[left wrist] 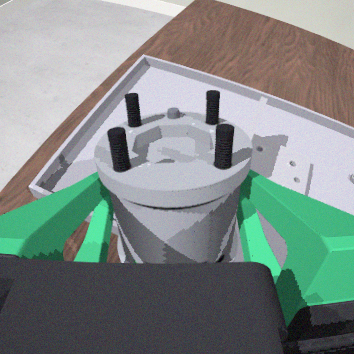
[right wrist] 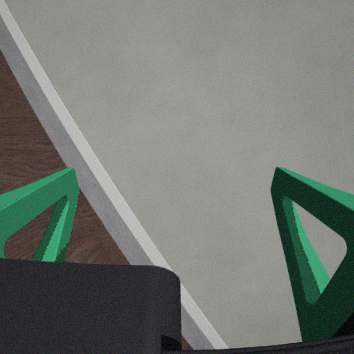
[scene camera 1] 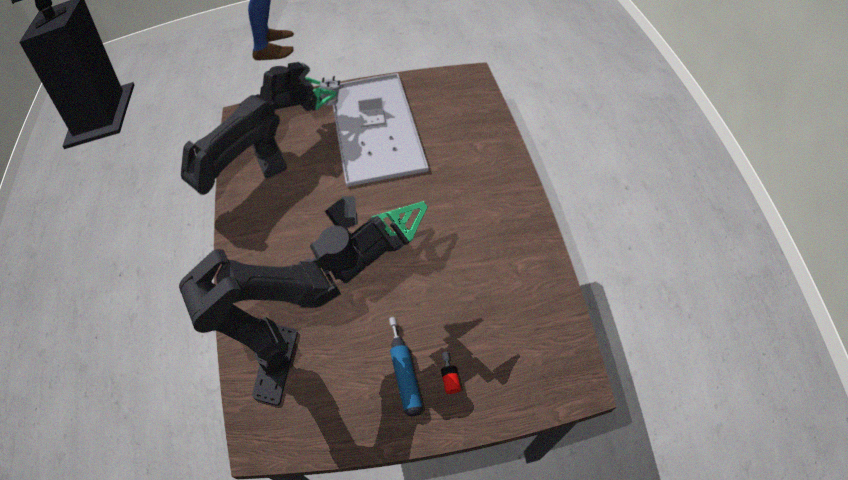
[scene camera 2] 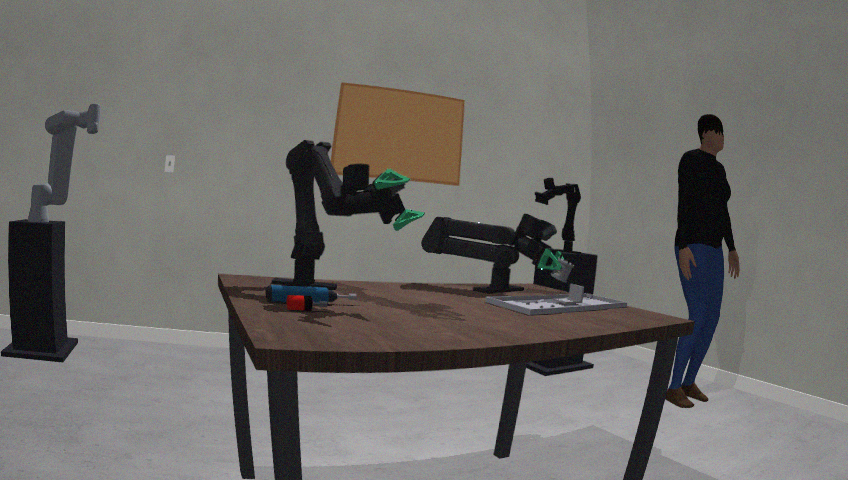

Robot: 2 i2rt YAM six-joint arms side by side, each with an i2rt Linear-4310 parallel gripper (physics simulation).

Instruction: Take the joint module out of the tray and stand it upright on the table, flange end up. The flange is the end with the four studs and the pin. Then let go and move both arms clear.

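Frame: origin at the left arm's base, x ahead, y left, z up, level; metres.
Seen in the pictures: left gripper, fingertip midpoint: (left wrist: pixel 174 176) (scene camera 1: pixel 331 89) (scene camera 2: pixel 564 268); right gripper, fingertip midpoint: (right wrist: pixel 174 178) (scene camera 1: pixel 417 206) (scene camera 2: pixel 416 197); left arm's base, link origin: (scene camera 1: pixel 267 152) (scene camera 2: pixel 499 290); right arm's base, link origin: (scene camera 1: pixel 275 365) (scene camera 2: pixel 303 285).
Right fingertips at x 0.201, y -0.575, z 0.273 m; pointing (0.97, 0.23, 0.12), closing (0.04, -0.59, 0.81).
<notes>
Offsets run from my right fingertips to a thing's top centre. "pt": to the spot under its first point. Level surfaces: height alone.
The grey joint module {dx +0.031, dy +0.618, dz -0.128 m} (scene camera 1: pixel 330 83) (scene camera 2: pixel 561 270) (left wrist: pixel 175 192) is in my left gripper (scene camera 1: pixel 326 93) (scene camera 2: pixel 554 263) (left wrist: pixel 174 176), whose green fingers are shut on the sides of its body. It is off the tray and hangs in the air by the tray's far left corner in scene camera 1. Its flange, with four black studs and a small pin, faces upward with a tilt. The module's lower end is hidden in the left wrist view. The pale tray {dx +0.118, dy +0.503, dz -0.257 m} (scene camera 1: pixel 387 176) (scene camera 2: pixel 518 308) (left wrist: pixel 200 76) lies on the table. My right gripper (scene camera 1: pixel 417 220) (scene camera 2: pixel 415 195) (right wrist: pixel 174 178) is open and empty, raised above the table.
In the tray stand a small grey bracket (scene camera 1: pixel 371 105) (scene camera 2: pixel 575 292) and several small dark parts {pt dx +0.124, dy +0.382, dz -0.264 m} (scene camera 1: pixel 394 148). A blue driver {pt dx -0.148, dy -0.221, dz -0.232 m} (scene camera 1: pixel 406 374) (scene camera 2: pixel 302 293) and a red-and-black tool {dx -0.061, dy -0.252, dz -0.239 m} (scene camera 1: pixel 451 381) (scene camera 2: pixel 297 302) lie on the table {dz -0.273 m} (scene camera 1: pixel 505 267) near the right arm. A person (scene camera 2: pixel 702 196) stands beyond the table.
</notes>
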